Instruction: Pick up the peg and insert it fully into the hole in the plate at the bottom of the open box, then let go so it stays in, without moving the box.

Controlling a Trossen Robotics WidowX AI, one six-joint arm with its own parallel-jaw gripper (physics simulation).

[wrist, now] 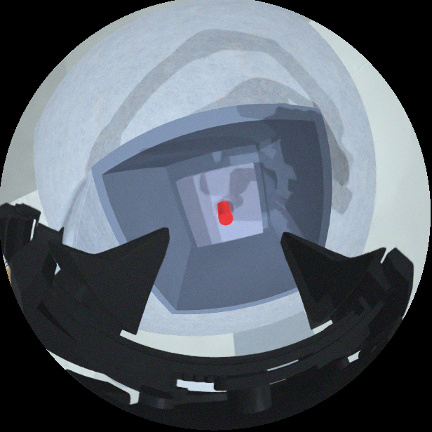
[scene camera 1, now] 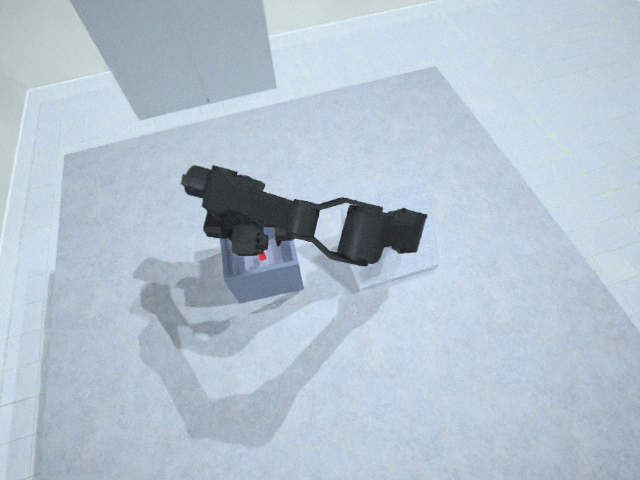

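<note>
The red peg [scene camera 1: 262, 256] [wrist: 225, 213] stands in the hole of the pale plate [wrist: 245, 225] at the bottom of the blue-grey open box [scene camera 1: 266, 282] [wrist: 140, 205]. In the wrist view its upper part sticks up out of the hole, and its lower end is hidden in the plate. My gripper [wrist: 227, 236] is wide open and empty, above the box, its fingertips apart on either side of the peg and not touching it. In the scene view the arm's wrist covers part of the box, and the fingertips are hidden.
The box walls stand around the plate on all sides. In the scene view the black arm [scene camera 1: 273, 209] reaches over the box from a pale base block [scene camera 1: 400, 273] at the right. A grey panel [scene camera 1: 180, 56] stands behind the grey mat [scene camera 1: 413, 361].
</note>
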